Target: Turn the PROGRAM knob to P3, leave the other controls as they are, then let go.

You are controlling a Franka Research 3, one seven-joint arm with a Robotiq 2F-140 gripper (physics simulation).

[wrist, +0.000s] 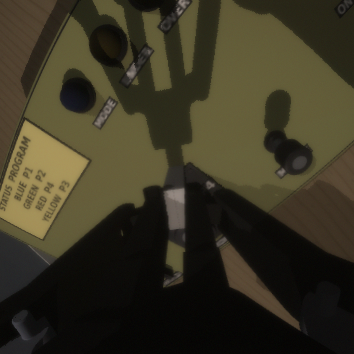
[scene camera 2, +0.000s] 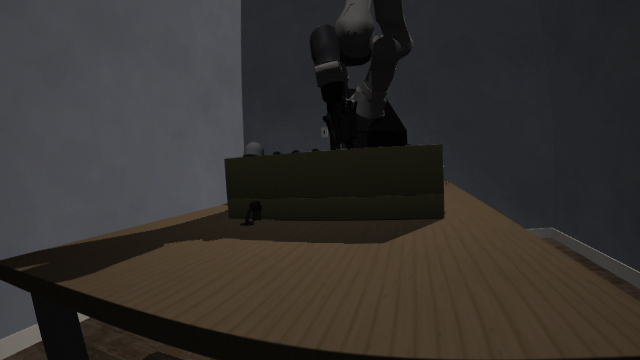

Note:
In view: the gripper [wrist: 177,179] and an olive control box [scene camera 2: 403,182].
The olive control box also shows in the wrist view [wrist: 118,99].

